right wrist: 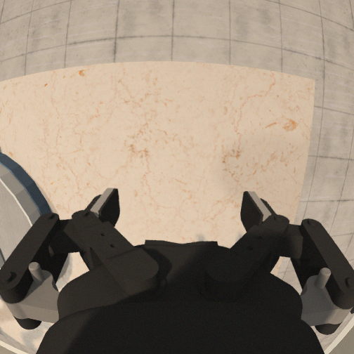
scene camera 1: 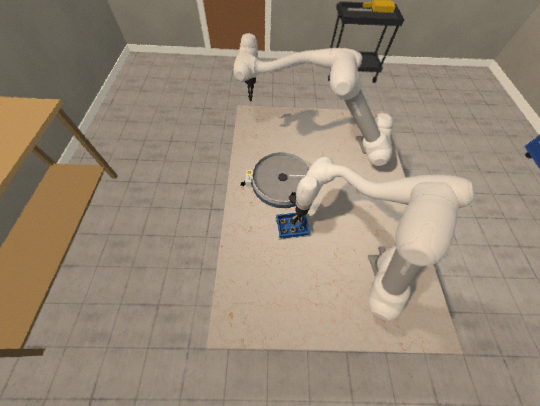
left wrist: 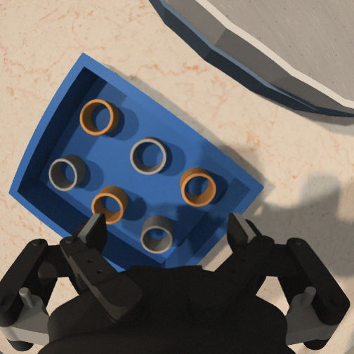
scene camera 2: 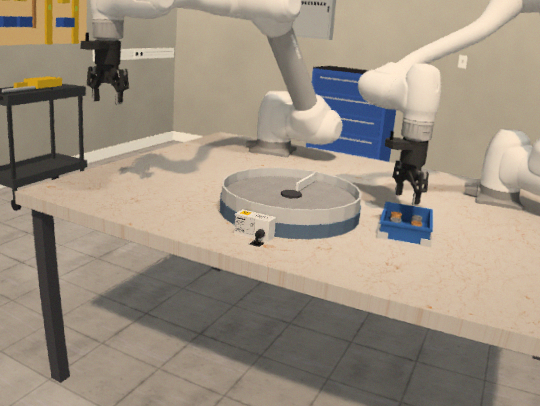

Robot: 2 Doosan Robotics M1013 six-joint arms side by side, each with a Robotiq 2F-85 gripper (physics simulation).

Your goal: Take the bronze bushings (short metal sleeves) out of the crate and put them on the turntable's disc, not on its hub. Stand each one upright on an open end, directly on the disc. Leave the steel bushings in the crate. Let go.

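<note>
Three bronze bushings (left wrist: 87, 118) (left wrist: 195, 175) (left wrist: 118, 194) and three steel bushings (left wrist: 133, 157) (left wrist: 77, 165) (left wrist: 157, 223) stand upright in the blue crate (left wrist: 44, 120) (scene camera 2: 407, 235) (scene camera 1: 294, 235). My left gripper (left wrist: 166, 226) (scene camera 2: 408, 195) (scene camera 1: 296, 221) is open and empty, low over the crate. In the left wrist view its fingertips lie either side of the lower steel bushing, one overlapping the lower bronze bushing's edge. My right gripper (right wrist: 180, 202) (scene camera 2: 107, 99) (scene camera 1: 250, 98) is open and empty, high and away from the crate. The turntable's grey disc (scene camera 2: 260, 192) (scene camera 1: 272, 187) carries a dark hub (scene camera 2: 291, 194) (scene camera 1: 283, 177); no bushing shows on it.
A raised rim (scene camera 2: 290, 216) surrounds the disc beside the crate. A thin white bar (scene camera 2: 306, 181) stands on the disc, running from the hub towards the rim. A white box (scene camera 2: 255, 224) (scene camera 1: 249, 176) and a small black knob (scene camera 2: 259, 235) are at the turntable's outer side.
</note>
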